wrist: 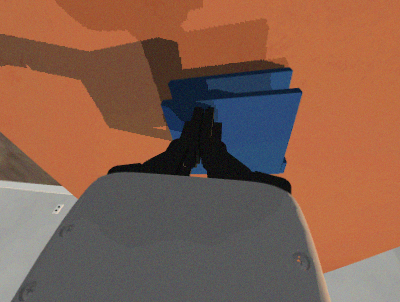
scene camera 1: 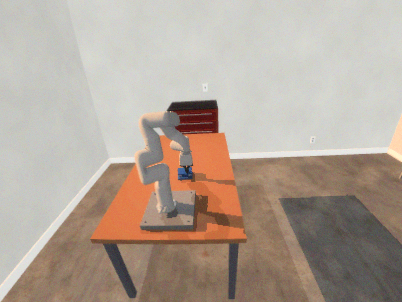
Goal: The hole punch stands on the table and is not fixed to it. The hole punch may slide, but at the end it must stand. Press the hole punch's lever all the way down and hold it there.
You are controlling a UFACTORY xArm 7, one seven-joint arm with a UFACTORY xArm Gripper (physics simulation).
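Where they show: gripper, fingertip midpoint: (wrist: 205, 121) (scene camera 1: 187, 172); arm's base, link origin: (scene camera 1: 166, 205).
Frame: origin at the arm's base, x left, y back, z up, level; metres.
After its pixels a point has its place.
The blue hole punch (scene camera 1: 183, 177) @(x -0.032, y -0.360, z -0.024 m) stands on the orange table, below the arm's wrist. In the wrist view its lever (wrist: 255, 130) @(x -0.017, y -0.378, z 0.019 m) is the broad blue plate on top, and a strip of the base (wrist: 240, 83) @(x -0.033, y -0.354, z -0.024 m) shows past the lever's far edge. My gripper (scene camera 1: 187, 172) @(x -0.063, y -0.374, z 0.018 m) (wrist: 205, 121) @(x -0.063, y -0.374, z 0.018 m) is shut and empty. Its fingertips are over the lever, near its far edge and left of its middle, and appear to touch it. The fingers hide part of the lever. How far down the lever stands, and any gap below it, I cannot tell.
The orange table (scene camera 1: 210, 155) @(x -0.214, y -0.762, z -0.036 m) (wrist: 345, 150) @(x 0.129, y -0.434, z -0.036 m) carries the arm's grey base plate (scene camera 1: 150, 220) @(x 0.065, y 0.130, z -0.003 m), nearer the camera than the punch. A red drawer cabinet (scene camera 1: 200, 120) stands beyond the table's far end. The arm's shadow falls beside the punch.
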